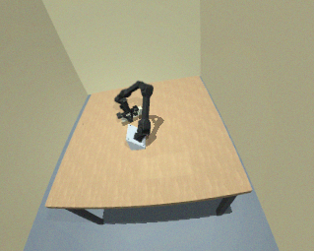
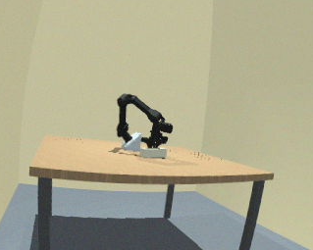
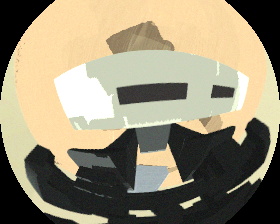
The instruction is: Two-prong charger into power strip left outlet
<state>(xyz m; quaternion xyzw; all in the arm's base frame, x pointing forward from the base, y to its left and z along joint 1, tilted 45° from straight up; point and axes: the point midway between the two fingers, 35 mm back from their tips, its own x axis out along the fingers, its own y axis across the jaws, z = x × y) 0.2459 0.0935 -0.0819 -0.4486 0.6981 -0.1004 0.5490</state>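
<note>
My gripper tip is 20 mm short of the dark two-prong charger, 10 mm to the right of it and 10 mm below it.
</note>
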